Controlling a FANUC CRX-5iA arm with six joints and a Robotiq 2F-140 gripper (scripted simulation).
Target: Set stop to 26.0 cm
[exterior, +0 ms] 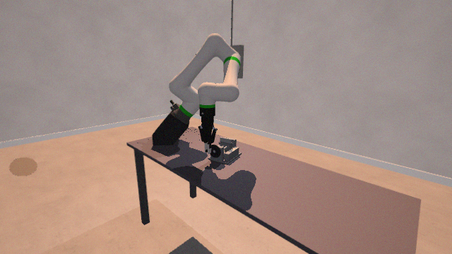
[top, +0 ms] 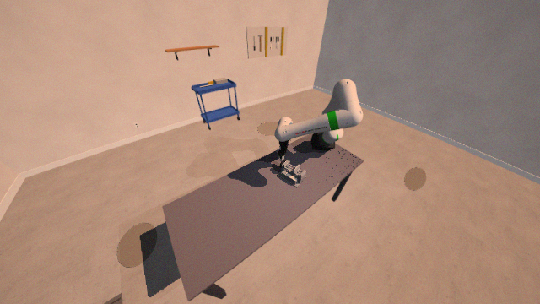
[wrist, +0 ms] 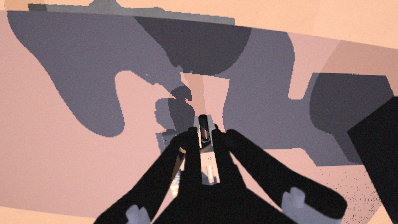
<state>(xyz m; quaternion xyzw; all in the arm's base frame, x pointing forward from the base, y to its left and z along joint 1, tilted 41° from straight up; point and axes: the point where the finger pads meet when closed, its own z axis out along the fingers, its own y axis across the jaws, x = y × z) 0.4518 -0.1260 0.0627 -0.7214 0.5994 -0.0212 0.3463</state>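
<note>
The handwheel is 20 mm to the left of my hand and 20 mm below it. Also, from my hand: grey stop fixture (170 mm to the left, 10 mm below, 10 mm behind).
</note>
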